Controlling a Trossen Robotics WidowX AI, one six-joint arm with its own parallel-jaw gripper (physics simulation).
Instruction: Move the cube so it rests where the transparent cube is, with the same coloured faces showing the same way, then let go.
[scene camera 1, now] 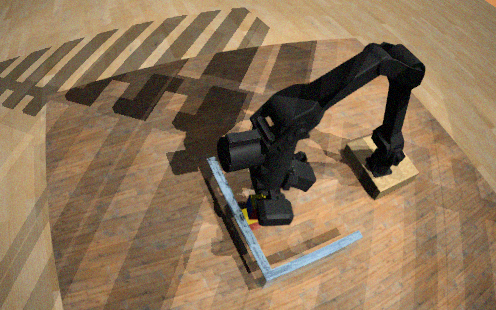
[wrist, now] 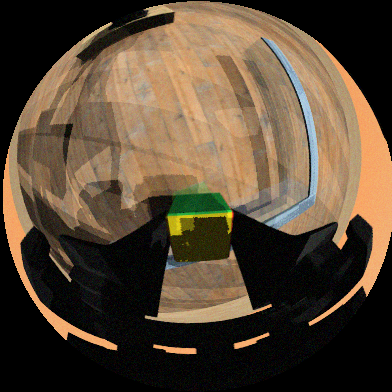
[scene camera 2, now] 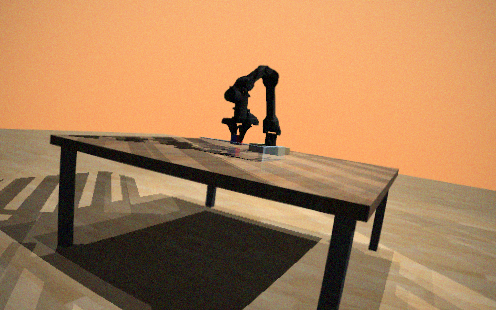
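Seen in the pictures: gripper, fingertip midpoint: (wrist: 198, 214) (scene camera 2: 237, 141); arm's base, origin of the base link: (scene camera 1: 378, 166) (scene camera 2: 270, 145).
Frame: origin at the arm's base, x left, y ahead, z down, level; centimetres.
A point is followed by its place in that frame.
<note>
The solid cube (scene camera 1: 251, 203) {y 37.9, x 6.1, z -4.7 cm} (scene camera 2: 234, 139) {y 38.2, x 6.5, z -2.8 cm} (wrist: 200, 237) {y 35.6, x 5.9, z -4.6 cm} is between the fingers of my gripper (scene camera 2: 237, 140) {y 35.4, x 6.2, z -2.2 cm} (wrist: 198, 214) {y 35.4, x 6.2, z -2.2 cm}, which is shut on it. In the wrist view its green face is up and its partly shadowed yellow face is toward the camera. In scene camera 1 parts of blue, red and yellow faces show beside the black gripper body, which hides the rest. The transparent cube (scene camera 1: 248, 216) (scene camera 2: 237, 151) shows yellow and red below the solid cube; in the wrist view a pale green corner (wrist: 198, 188) {y 35.3, x 6.9, z 2.5 cm} shows just behind the solid cube. The cubes partly overlap in view.
A light blue L-shaped barrier (scene camera 1: 315, 252) {y 27.3, x 19.0, z -1.8 cm} (wrist: 312, 150) {y 31.3, x 20.0, z -1.8 cm} stands on the wooden table (scene camera 1: 125, 220) {y 65.5, x 0.9, z 4.2 cm} (scene camera 2: 320, 175) {y 41.6, x 50.0, z 4.2 cm}; its long side runs close beside the cubes. The arm's pale base block (scene camera 1: 397, 181) {y -3.6, x 6.0, z 0.0 cm} stands on the other side. Dark shadows cross the table.
</note>
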